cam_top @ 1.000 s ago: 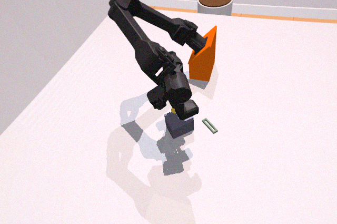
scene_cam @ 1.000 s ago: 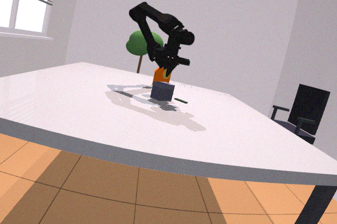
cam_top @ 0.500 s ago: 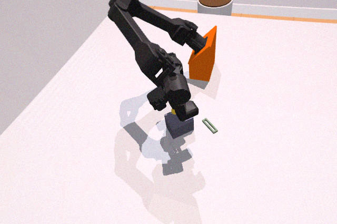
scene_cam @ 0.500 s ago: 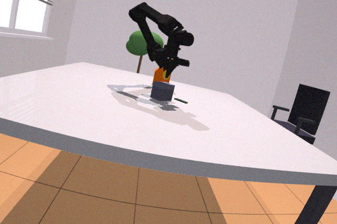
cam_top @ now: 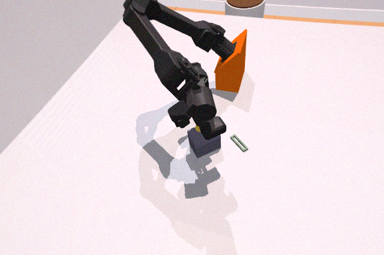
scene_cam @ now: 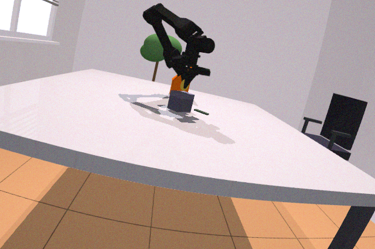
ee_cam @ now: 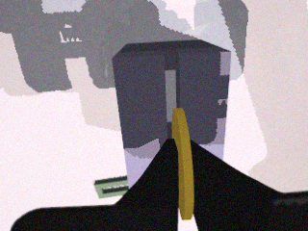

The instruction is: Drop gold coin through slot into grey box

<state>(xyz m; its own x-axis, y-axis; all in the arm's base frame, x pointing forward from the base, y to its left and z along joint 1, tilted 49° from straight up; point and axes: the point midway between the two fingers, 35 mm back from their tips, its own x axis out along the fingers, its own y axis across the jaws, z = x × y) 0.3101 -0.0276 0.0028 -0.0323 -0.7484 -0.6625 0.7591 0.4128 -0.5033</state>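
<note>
My gripper tip is now 10 mm below the gold coin.
</note>
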